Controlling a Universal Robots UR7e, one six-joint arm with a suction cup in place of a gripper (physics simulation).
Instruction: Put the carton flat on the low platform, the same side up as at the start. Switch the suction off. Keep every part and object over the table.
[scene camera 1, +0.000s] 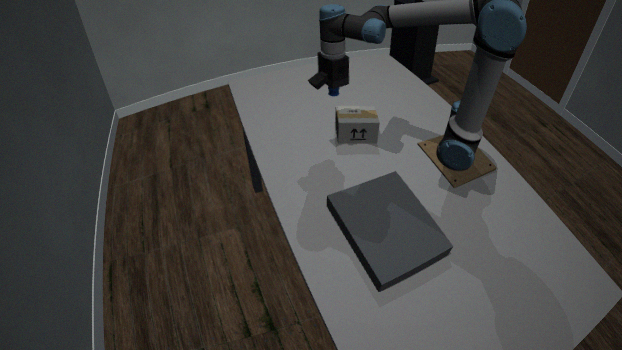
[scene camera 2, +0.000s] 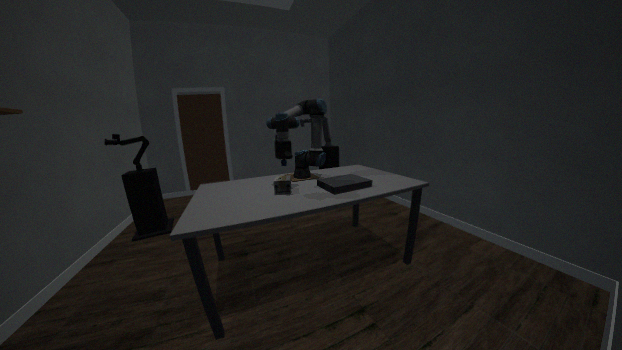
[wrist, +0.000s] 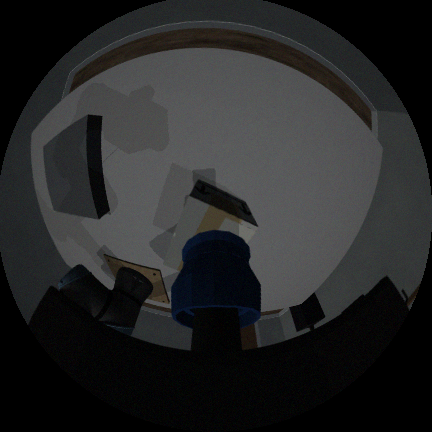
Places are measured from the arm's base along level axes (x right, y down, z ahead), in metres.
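Pixels of known places: end effector, tool point: (scene camera 1: 333, 93) (scene camera 2: 284, 165) (wrist: 215, 259); arm's base, origin of the base link: (scene camera 2: 302, 176) (wrist: 134, 280).
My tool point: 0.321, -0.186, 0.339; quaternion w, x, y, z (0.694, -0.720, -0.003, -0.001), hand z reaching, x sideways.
Note:
Ahead of a thing's pixels: the offset from my tool point to its top centre, as dx, dy, dz. Level surfaces: height alone.
A white carton {-0.022, +0.102, -0.089} (scene camera 1: 357, 131) (scene camera 2: 282, 187) (wrist: 189, 223) with a tan tape strip on top stands upright on the table {dy +0.196} (scene camera 1: 290, 135) (scene camera 2: 235, 205) (wrist: 280, 120). Two upward arrows show on its side in scene camera 1. The low grey platform {-0.421, +0.148, +0.088} (scene camera 1: 385, 225) (scene camera 2: 345, 183) (wrist: 70, 170) lies apart from the carton and bears nothing. My gripper, a blue suction cup (scene camera 1: 333, 92) (scene camera 2: 283, 162) (wrist: 216, 245), is open and hangs in the air above the carton, with a gap between them in both scene views. In the wrist view the cup hides part of the carton's top.
The arm's base stands on a wooden plate (scene camera 1: 470, 172) (wrist: 160, 285) at the table's edge, beside the carton and the platform. A dark pedestal (scene camera 2: 145, 200) with a small black arm stands on the floor beyond the table's end.

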